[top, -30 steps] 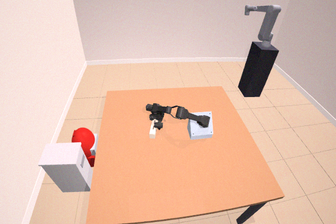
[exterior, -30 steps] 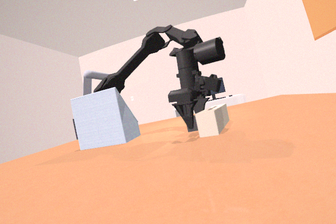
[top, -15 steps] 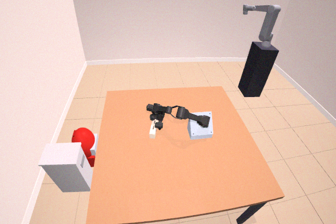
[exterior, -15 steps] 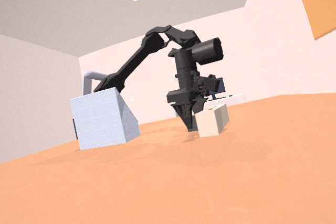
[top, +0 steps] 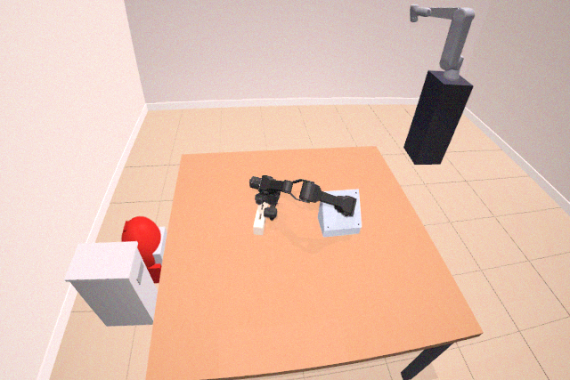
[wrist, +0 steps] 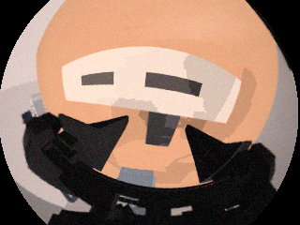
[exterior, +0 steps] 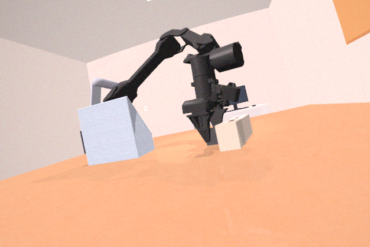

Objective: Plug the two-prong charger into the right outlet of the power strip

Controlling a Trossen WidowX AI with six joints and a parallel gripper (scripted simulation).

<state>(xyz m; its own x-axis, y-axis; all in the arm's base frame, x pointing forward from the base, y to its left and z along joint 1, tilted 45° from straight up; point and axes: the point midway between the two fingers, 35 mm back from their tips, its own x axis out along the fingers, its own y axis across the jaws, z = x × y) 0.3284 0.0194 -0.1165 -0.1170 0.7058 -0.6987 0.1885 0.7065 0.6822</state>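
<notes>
The two-prong charger lies 2 cm ahead of my gripper tip, 1 cm to the right of it and 1 cm above it.
</notes>
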